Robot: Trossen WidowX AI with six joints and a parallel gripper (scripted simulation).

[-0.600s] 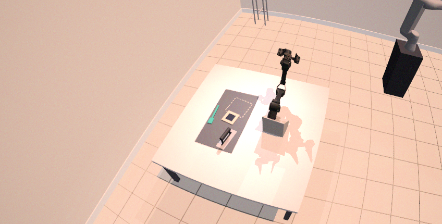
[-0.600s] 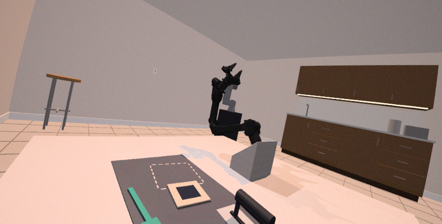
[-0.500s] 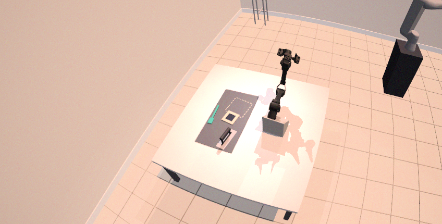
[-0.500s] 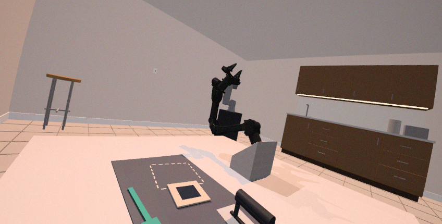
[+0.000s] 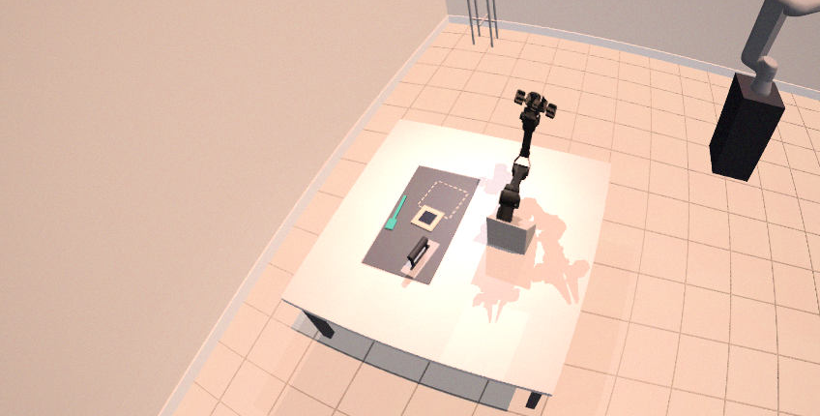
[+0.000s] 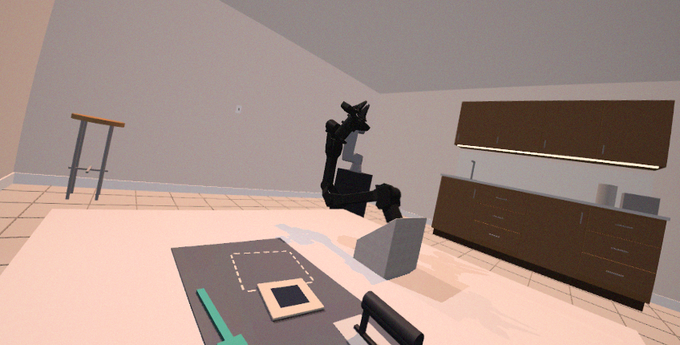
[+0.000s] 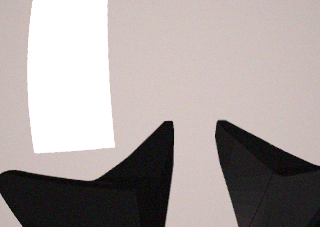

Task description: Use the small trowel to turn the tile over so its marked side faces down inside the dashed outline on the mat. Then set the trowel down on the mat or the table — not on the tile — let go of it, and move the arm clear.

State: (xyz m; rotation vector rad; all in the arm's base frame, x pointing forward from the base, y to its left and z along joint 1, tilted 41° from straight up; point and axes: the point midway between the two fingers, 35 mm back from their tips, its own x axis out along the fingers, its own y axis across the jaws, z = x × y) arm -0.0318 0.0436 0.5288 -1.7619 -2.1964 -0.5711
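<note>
My gripper tip is 57 cm above the trowel, 52 cm to the right of it and 41 cm short of it. From my gripper tip the other things lie so: square tile: 60 cm below, 46 cm ahead, 29 cm to the left; then dark mat: 63 cm below, 48 cm ahead, 30 cm to the left; then green strip: 62 cm ahead, 60 cm below, 32 cm to the left.
</note>
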